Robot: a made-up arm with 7 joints. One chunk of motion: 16 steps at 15 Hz.
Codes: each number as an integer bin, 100 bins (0 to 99) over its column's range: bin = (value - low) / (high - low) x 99, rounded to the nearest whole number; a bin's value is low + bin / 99 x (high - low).
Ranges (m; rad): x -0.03..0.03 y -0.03..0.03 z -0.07..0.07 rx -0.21..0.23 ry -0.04..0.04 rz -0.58..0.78
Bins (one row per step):
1: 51 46 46 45 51 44
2: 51 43 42 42 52 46
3: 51 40 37 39 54 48
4: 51 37 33 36 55 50
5: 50 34 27 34 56 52
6: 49 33 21 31 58 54
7: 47 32 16 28 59 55
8: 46 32 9 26 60 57
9: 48 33 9 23 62 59
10: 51 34 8 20 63 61
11: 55 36 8 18 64 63
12: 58 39 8 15 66 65
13: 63 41 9 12 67 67
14: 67 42 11 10 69 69
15: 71 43 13 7 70 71
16: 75 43 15 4 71 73
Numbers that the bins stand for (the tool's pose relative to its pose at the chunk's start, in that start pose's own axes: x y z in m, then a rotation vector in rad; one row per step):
1: 0.0009 -0.0021 -0.0049 -0.0100 0.0012 0.0244
2: 0.0009 -0.0039 -0.0106 -0.0233 0.0020 0.0519
3: 0.0009 -0.0058 -0.0177 -0.0367 0.0036 0.0794
4: 0.0009 -0.0076 -0.0233 -0.0500 0.0044 0.1069
5: 0.0003 -0.0094 -0.0318 -0.0589 0.0053 0.1343
6: -0.0003 -0.0100 -0.0403 -0.0722 0.0069 0.1618
7: -0.0015 -0.0106 -0.0474 -0.0856 0.0077 0.1756
8: -0.0021 -0.0106 -0.0573 -0.0944 0.0085 0.2030
9: -0.0009 -0.0100 -0.0573 -0.1078 0.0101 0.2305
10: 0.0009 -0.0094 -0.0587 -0.1211 0.0109 0.2580
11: 0.0033 -0.0082 -0.0587 -0.1300 0.0117 0.2855
12: 0.0052 -0.0064 -0.0587 -0.1433 0.0133 0.3129
13: 0.0082 -0.0052 -0.0573 -0.1567 0.0141 0.3404
14: 0.0106 -0.0045 -0.0544 -0.1656 0.0158 0.3679
15: 0.0130 -0.0039 -0.0516 -0.1789 0.0166 0.3954
16: 0.0155 -0.0039 -0.0488 -0.1922 0.0174 0.4228

